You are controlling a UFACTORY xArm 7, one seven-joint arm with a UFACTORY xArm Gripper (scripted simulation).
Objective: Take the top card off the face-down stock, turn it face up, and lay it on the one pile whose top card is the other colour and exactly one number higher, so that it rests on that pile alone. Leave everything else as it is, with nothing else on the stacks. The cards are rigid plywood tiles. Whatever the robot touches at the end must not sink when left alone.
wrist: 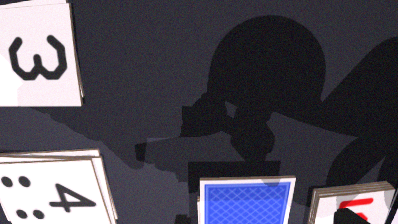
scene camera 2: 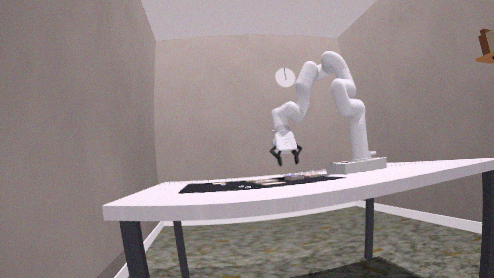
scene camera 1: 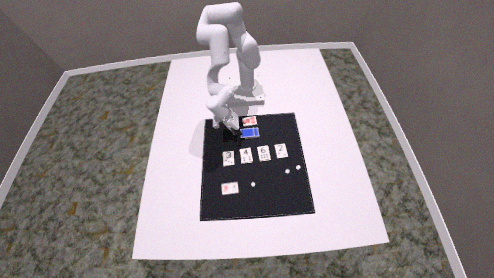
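Observation:
Black mat (scene camera 1: pixel 275 192), (wrist: pixel 168 99), seen.

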